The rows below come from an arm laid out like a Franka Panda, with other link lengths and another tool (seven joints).
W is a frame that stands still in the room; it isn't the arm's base.
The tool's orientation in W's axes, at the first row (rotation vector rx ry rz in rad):
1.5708 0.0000 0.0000
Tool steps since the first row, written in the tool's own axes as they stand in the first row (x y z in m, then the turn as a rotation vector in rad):
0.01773 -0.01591 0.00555 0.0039 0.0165 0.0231
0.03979 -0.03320 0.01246 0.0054 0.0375 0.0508
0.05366 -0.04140 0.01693 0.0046 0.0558 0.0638
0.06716 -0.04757 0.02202 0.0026 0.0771 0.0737
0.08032 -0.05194 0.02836 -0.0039 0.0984 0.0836
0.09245 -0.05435 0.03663 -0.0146 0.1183 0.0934
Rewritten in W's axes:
0.01773 -0.00555 -0.01591 0.0039 -0.0231 0.0165
0.03979 -0.01246 -0.03320 0.0054 -0.0508 0.0375
0.05366 -0.01693 -0.04140 0.0046 -0.0638 0.0558
0.06716 -0.02202 -0.04757 0.0026 -0.0737 0.0771
0.08032 -0.02836 -0.05194 -0.0039 -0.0836 0.0984
0.09245 -0.03663 -0.05435 -0.0146 -0.0934 0.1183

